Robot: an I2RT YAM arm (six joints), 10 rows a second.
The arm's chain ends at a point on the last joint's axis. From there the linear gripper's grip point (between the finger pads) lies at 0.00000 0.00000 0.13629 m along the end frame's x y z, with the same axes.
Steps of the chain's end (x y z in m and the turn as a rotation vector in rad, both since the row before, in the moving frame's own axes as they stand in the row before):
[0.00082 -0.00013 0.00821 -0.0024 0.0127 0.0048]
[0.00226 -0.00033 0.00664 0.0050 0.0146 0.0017]
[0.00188 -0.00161 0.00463 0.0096 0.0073 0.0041]
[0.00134 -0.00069 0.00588 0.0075 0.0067 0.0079]
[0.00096 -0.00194 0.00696 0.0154 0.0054 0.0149]
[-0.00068 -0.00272 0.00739 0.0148 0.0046 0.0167]
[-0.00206 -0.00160 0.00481 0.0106 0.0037 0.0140]
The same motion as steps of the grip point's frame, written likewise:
[0.00255 0.00020 0.00820 -0.0024 0.0127 0.0048]
[0.00425 -0.00101 0.00662 0.0050 0.0146 0.0017]
[0.00288 -0.00292 0.00462 0.0096 0.0073 0.0041]
[0.00226 -0.00171 0.00587 0.0075 0.0067 0.0079]
[0.00171 -0.00403 0.00694 0.0154 0.0054 0.0149]
[-0.00004 -0.00473 0.00737 0.0148 0.0046 0.0167]
[-0.00155 -0.00304 0.00480 0.0106 0.0037 0.0140]

